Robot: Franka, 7 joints.
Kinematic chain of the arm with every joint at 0, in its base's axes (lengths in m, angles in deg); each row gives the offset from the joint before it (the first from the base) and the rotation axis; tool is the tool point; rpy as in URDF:
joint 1: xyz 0 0 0.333 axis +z
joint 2: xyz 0 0 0 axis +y
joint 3: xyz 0 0 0.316 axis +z
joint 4: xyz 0.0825 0 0 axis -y
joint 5: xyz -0.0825 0 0.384 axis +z
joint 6: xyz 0 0 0 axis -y
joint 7: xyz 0.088 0 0 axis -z
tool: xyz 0 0 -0.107 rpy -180 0 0
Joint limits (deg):
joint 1: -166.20..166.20
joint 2: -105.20..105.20
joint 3: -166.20..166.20
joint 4: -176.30..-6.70
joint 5: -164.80..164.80
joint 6: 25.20..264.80
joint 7: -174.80..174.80
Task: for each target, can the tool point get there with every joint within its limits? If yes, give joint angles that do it. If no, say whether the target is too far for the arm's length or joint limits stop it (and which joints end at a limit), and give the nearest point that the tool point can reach.
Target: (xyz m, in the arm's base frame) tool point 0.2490 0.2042 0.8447
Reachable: yes | joints 6.81 -45.87 13.85 -115.06 -107.56 155.95 -45.54
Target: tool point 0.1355 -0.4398 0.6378
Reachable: yes | joints 24.69 -39.29 -86.75 -118.50 -62.39 242.67 -75.34
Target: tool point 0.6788 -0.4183 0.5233
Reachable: yes | joints -52.53 68.61 81.21 -27.34 -37.03 103.75 135.10
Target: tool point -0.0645 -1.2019 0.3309
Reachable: no: too far | nearest point -0.0460 -0.8567 0.3315 | short by 0.346 m
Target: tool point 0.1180 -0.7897 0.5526
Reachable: yes | joints -98.90 59.27 58.84 -30.13 -43.25 110.11 101.12
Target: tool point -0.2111 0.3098 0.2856
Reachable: yes | joints 39.10 -88.16 114.53 -145.41 -64.88 76.41 28.40
